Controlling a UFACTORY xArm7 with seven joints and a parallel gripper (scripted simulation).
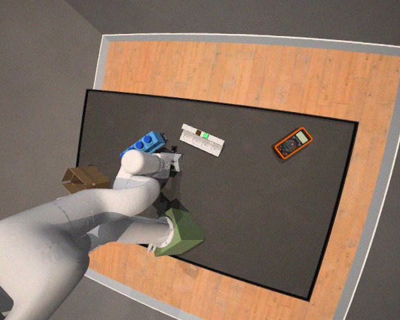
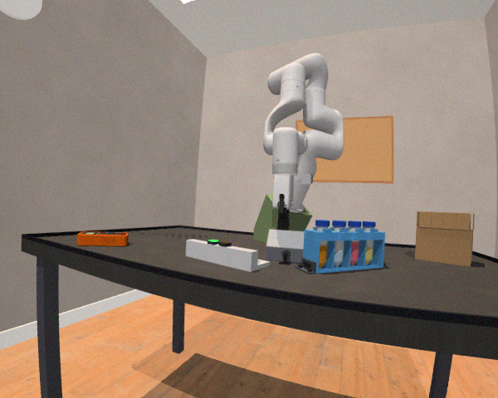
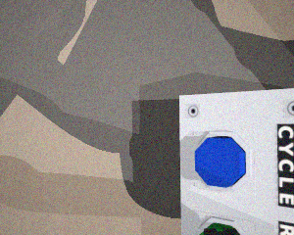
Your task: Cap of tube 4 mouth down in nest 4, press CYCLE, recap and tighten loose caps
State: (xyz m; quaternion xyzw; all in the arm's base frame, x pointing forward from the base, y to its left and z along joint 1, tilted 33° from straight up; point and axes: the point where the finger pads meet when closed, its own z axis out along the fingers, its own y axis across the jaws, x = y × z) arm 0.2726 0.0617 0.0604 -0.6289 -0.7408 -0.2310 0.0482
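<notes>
Right now the green ready key is 30 mm below my hand. The rest, counted from my hand: blue cycle key 40 mm to the left, 30 mm below, 10 mm behind; blue cap 140 mm to the left, 100 mm ahead, 20 mm above; key housing 40 mm below, 20 mm to the left, 10 mm ahead.
</notes>
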